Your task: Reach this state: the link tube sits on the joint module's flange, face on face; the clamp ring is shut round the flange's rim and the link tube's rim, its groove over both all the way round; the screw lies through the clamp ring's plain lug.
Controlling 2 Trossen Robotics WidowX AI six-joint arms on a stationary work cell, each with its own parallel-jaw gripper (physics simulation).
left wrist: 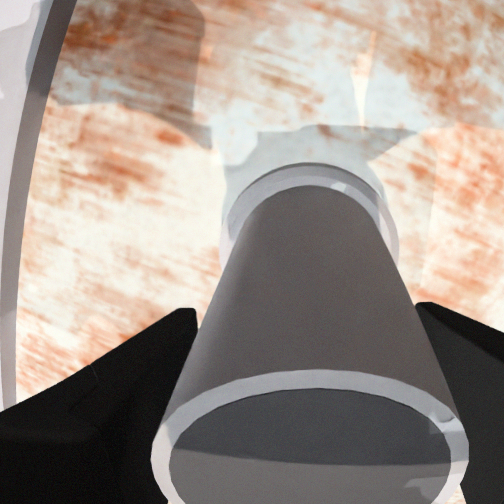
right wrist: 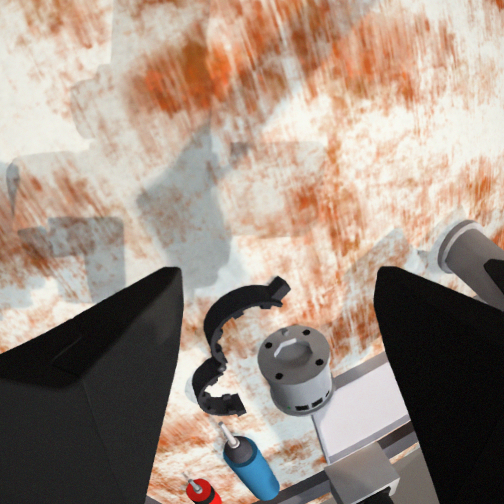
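Note:
In the left wrist view my left gripper [left wrist: 306,312] is shut on the grey link tube [left wrist: 310,280], one black finger on each side of its body. The tube's open end faces the camera and its rimmed end [left wrist: 310,200] points away, toward the rust-stained table. In the right wrist view my right gripper [right wrist: 278,272] is open and empty above the table. Below it stands the grey joint module [right wrist: 296,367], flange up and bare. The black clamp ring [right wrist: 235,345] lies open just left of the module. The link tube also shows at the right edge [right wrist: 472,260]. I see no screw.
A blue-handled screwdriver [right wrist: 250,467] and a red-handled one [right wrist: 202,492] lie in front of the clamp ring. A white plate with grey rails [right wrist: 365,410] sits right of the joint module. A grey tray edge [left wrist: 20,200] runs down the left of the left wrist view.

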